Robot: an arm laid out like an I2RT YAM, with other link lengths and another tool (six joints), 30 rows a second.
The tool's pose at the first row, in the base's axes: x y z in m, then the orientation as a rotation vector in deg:
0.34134, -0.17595, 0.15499, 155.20, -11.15, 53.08
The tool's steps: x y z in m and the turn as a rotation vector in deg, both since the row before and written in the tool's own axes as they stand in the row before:
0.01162, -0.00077, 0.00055, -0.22, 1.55, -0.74
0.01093, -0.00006, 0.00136, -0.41, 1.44, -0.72
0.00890, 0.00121, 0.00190, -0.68, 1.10, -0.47
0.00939, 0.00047, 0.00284, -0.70, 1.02, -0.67
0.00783, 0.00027, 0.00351, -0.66, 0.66, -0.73
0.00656, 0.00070, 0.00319, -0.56, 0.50, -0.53
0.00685, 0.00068, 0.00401, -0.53, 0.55, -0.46
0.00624, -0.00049, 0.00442, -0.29, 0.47, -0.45
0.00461, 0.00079, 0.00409, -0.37, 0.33, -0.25
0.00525, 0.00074, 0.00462, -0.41, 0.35, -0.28
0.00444, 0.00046, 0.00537, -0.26, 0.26, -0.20
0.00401, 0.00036, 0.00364, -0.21, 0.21, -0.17
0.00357, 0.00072, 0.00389, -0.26, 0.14, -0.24
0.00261, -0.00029, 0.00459, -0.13, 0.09, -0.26
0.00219, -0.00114, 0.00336, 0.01, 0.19, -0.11
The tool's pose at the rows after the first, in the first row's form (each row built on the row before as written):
0.35096, -0.17583, 0.16158, 154.08, -9.92, 54.86
0.36024, -0.17638, 0.16749, 152.82, -8.82, 56.41
0.36794, -0.17811, 0.17218, 151.53, -8.26, 57.48
0.37668, -0.17932, 0.17650, 150.22, -7.47, 58.36
0.38468, -0.18049, 0.17939, 149.13, -6.67, 58.76
0.39144, -0.18192, 0.18184, 148.25, -6.13, 59.04
0.39894, -0.18355, 0.18399, 147.38, -5.65, 59.42
0.40648, -0.18424, 0.18517, 146.77, -5.09, 59.77
0.41237, -0.18608, 0.18589, 146.21, -4.87, 59.99
0.41908, -0.18801, 0.18674, 145.59, -4.62, 60.21
0.42576, -0.19002, 0.18650, 145.17, -4.43, 60.38
0.43100, -0.19133, 0.18707, 144.83, -4.26, 60.52
0.43602, -0.19310, 0.18732, 144.47, -4.05, 60.53
0.44103, -0.19432, 0.18613, 144.25, -3.76, 60.50
0.44508, -0.19433, 0.18513, 144.13, -3.56, 60.70

